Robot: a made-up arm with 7 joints.
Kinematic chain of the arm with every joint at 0, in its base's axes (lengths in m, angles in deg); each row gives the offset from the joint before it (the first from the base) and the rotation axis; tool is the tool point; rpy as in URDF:
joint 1: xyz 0 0 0.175 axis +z
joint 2: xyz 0 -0.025 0.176 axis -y
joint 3: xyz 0 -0.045 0.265 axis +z
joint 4: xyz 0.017 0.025 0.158 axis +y
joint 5: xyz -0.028 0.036 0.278 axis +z
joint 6: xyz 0 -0.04 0.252 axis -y
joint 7: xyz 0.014 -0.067 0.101 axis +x
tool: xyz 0 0 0 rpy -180 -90 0
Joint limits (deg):
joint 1: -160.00..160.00
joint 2: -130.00..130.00
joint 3: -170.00..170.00
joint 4: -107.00..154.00
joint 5: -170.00..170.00
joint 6: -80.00..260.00
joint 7: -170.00..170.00
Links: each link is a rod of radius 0.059 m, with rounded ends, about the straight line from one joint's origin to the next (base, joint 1, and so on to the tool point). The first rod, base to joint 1, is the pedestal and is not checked.
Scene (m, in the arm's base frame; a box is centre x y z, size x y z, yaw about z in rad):
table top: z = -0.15
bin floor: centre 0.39 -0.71 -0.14 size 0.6 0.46 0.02 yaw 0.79
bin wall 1: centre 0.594 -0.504 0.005 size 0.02 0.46 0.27 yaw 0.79
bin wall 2: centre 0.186 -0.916 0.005 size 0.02 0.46 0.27 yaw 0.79
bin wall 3: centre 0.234 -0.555 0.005 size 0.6 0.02 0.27 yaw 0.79
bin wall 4: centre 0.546 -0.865 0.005 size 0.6 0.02 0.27 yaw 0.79
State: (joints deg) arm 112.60 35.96 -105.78 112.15 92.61 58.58 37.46
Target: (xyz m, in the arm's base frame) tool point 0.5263 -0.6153 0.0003
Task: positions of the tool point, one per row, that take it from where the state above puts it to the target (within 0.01 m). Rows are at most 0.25 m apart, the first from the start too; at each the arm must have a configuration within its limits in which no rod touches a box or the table.
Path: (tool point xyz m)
1: 0.6649 -0.1709 0.3654
2: 0.6360 -0.3999 0.3601
3: 0.5263 -0.6153 0.3445
4: 0.5294 -0.6365 0.2401
5: 0.5302 -0.6371 0.1237
6: 0.5262 -0.6153 0.0003

